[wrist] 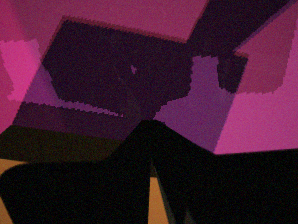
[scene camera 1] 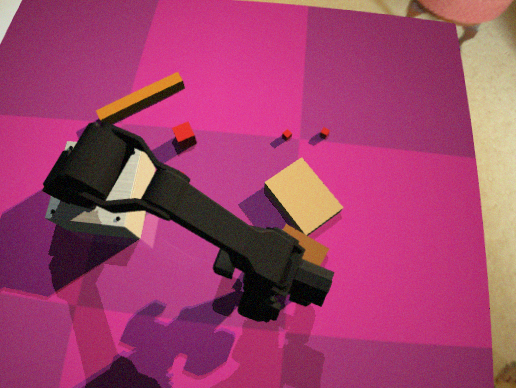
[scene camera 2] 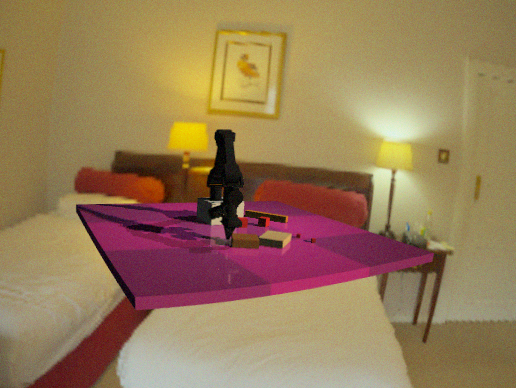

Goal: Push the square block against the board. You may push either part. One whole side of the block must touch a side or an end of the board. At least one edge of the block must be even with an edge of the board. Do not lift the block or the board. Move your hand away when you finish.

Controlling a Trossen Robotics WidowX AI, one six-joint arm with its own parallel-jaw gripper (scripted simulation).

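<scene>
A long orange bar shows in the pictures, and so does a tan flat board. I see my gripper there as well, and the wrist view shows my gripper too.
</scene>
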